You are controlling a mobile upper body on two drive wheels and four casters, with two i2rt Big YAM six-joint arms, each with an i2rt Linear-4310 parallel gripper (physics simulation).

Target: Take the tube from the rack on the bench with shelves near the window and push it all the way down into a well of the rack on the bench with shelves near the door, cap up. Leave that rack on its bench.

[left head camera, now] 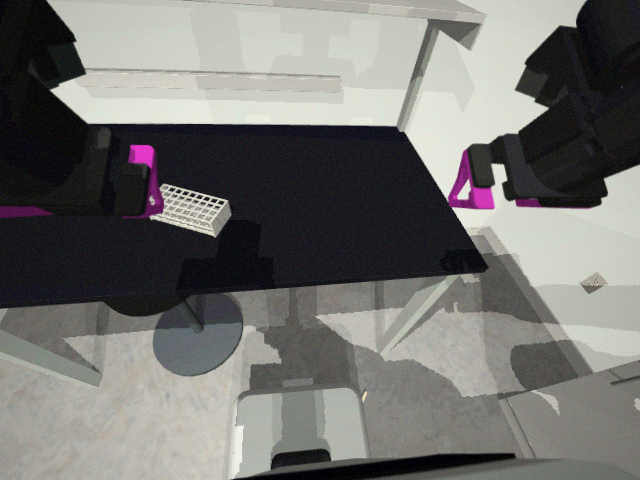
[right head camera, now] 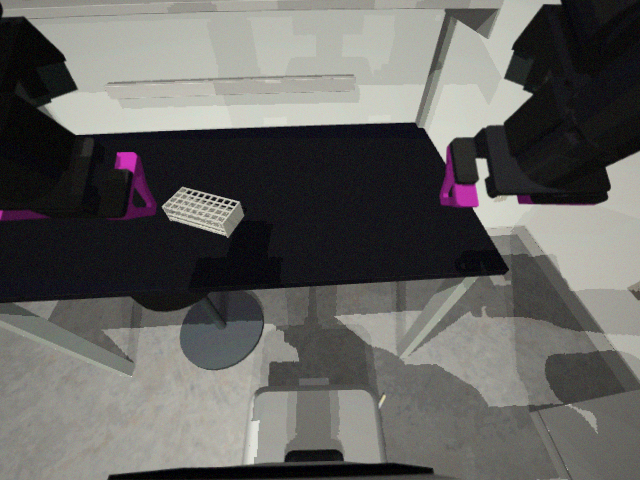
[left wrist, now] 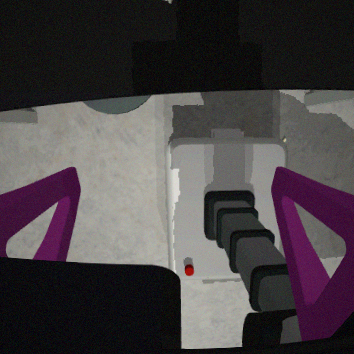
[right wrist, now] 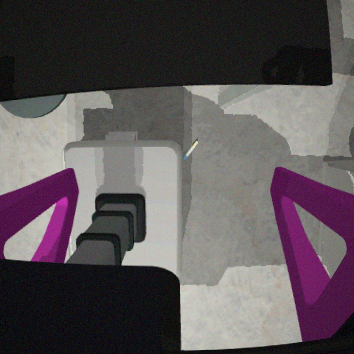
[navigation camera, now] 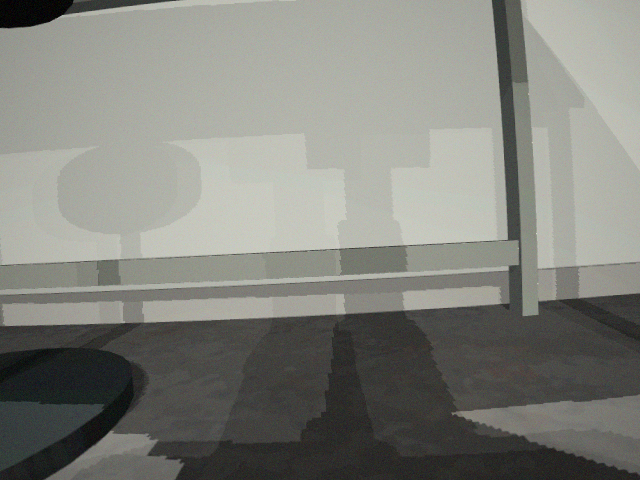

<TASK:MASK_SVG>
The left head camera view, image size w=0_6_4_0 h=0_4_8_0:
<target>my left gripper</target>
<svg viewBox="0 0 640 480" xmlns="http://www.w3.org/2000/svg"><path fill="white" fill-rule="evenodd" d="M0 91L0 218L39 215L147 218L163 213L164 200L157 181L156 151L152 146L131 145L129 161L123 164L119 191L116 192L114 184L109 181L112 157L119 157L121 141L110 129L106 127L88 128L83 159L80 164L77 164L12 121L11 102L7 95Z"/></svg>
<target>my right gripper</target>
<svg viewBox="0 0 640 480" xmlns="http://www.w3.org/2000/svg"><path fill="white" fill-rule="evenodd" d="M640 163L626 161L614 153L609 154L603 147L597 150L593 145L592 141L596 140L596 137L599 136L595 124L592 124L598 102L590 107L585 114L584 133L530 164L525 162L519 134L506 133L503 136L499 135L489 144L471 144L463 151L457 179L448 196L449 206L454 208L494 209L495 205L491 187L495 185L492 164L503 164L507 181L502 183L504 197L509 202L515 200L517 207L590 209L600 206L602 204L601 198L608 195L605 178L638 166ZM469 179L471 188L468 193L469 198L458 199L458 194Z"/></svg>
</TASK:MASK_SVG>
